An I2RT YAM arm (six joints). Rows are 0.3 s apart.
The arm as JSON. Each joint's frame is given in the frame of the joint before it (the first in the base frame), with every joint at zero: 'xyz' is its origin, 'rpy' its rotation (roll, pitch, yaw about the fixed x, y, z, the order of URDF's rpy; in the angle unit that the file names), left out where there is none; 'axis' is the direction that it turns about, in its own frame. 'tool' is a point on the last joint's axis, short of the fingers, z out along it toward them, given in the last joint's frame.
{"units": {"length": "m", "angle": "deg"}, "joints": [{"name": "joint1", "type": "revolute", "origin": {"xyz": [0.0, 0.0, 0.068]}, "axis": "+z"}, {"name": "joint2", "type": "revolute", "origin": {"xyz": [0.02, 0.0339, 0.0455]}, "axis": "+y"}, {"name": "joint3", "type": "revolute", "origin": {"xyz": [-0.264, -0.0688, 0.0]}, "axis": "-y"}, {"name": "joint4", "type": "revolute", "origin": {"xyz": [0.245, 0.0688, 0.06]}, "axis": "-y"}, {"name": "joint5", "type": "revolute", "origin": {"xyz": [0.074, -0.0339, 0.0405]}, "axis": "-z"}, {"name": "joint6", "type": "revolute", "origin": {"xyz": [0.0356, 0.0, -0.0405]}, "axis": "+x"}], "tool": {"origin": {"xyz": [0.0, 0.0, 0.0], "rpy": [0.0, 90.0, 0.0]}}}
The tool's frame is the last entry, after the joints.
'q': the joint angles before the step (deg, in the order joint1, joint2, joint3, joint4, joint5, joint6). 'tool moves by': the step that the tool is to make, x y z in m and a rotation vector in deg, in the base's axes. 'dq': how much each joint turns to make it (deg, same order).
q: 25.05, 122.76, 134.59, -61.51, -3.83, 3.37
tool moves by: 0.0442, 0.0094, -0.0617, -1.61, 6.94, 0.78
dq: -1.32, 13.93, 10.74, -3.87, -2.38, -0.85
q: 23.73, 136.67, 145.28, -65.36, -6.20, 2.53
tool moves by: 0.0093, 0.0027, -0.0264, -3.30, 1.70, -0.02
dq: 0.00, 3.15, 0.11, 0.04, 2.00, -1.22
